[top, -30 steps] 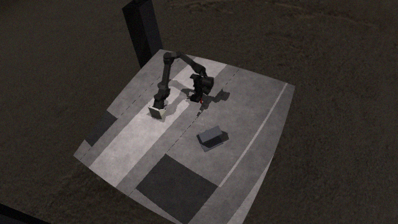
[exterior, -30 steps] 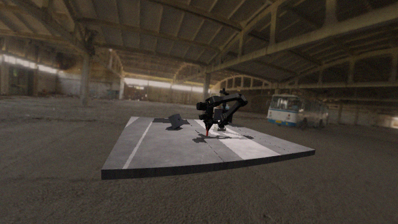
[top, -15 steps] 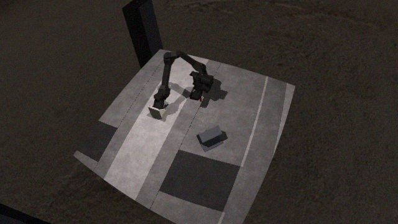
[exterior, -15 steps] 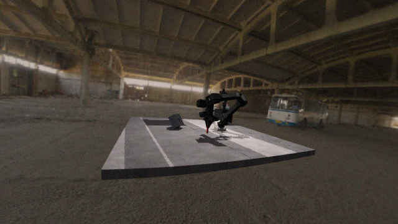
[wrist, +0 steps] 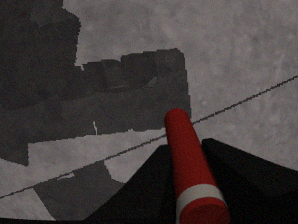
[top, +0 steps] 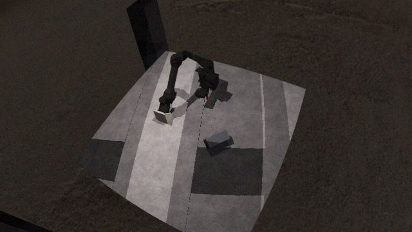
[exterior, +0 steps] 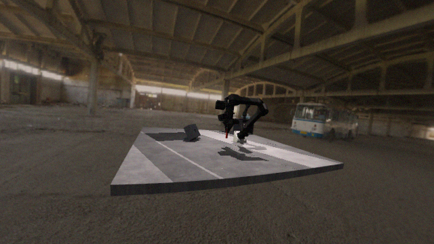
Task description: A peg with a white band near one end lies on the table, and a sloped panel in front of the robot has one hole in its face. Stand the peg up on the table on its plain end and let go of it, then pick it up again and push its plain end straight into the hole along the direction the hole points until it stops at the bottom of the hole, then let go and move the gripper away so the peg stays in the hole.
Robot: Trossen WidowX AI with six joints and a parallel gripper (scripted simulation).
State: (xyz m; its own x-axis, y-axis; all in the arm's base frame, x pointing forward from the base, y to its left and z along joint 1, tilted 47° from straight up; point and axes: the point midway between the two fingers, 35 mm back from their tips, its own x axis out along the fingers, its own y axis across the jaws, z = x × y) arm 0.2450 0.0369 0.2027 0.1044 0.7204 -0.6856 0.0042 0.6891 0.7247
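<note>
The sloped panel lies 160 mm ahead of my gripper tip, 270 mm to the right of it and 40 mm below it. Also, from my gripper tip: red peg: 20 mm above.
</note>
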